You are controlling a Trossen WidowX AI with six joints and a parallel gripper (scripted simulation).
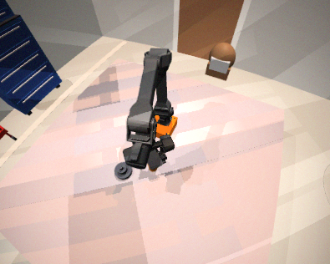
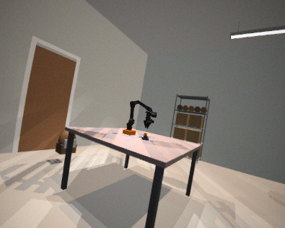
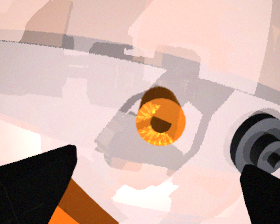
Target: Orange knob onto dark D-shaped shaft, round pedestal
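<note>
My gripper tip is now 90 mm above the orange knob. Also, from my gripper tip: round pedestal: 70 mm ahead, 120 mm to the right, 90 mm below.
</note>
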